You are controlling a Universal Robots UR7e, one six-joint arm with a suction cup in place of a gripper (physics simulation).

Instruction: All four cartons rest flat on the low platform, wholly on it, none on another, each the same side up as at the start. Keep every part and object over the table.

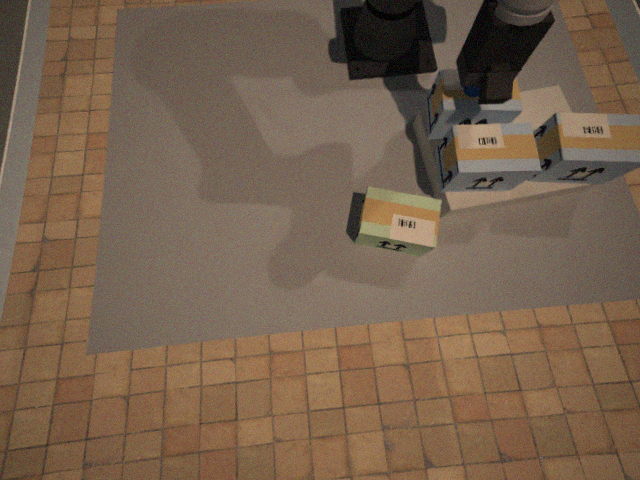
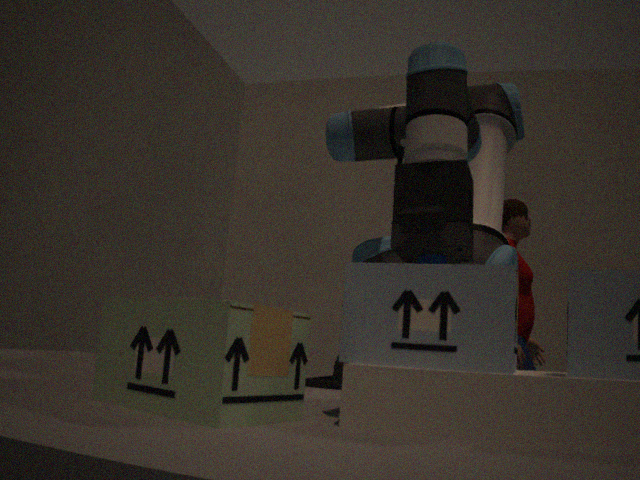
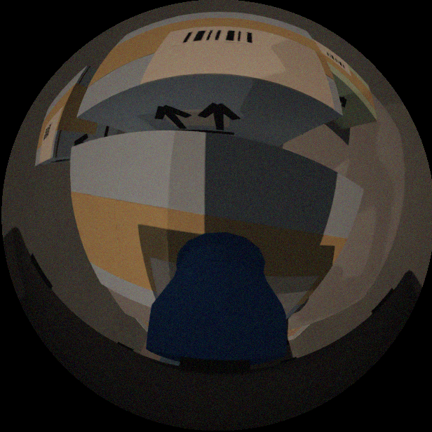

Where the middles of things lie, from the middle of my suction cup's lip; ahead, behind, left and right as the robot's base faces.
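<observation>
I look for the low platform (image 1: 452, 203), and it is 12 cm below my suction cup, 6 cm ahead of it and 11 cm to the left of it.
</observation>
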